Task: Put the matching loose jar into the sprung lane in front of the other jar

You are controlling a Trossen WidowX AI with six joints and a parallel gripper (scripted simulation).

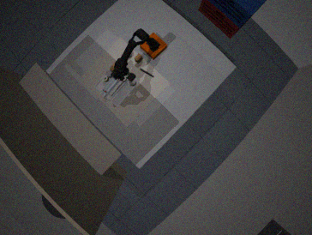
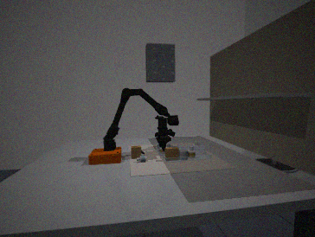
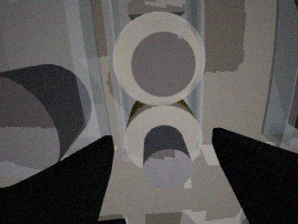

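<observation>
My gripper tip is 17 cm past the brown block and 6 cm to the left of it. Also, from my gripper tip: lane 16 cm ahead, 1 cm to the left, 2 cm below; thin black stick 15 cm behind, 8 cm to the left, 3 cm below.
</observation>
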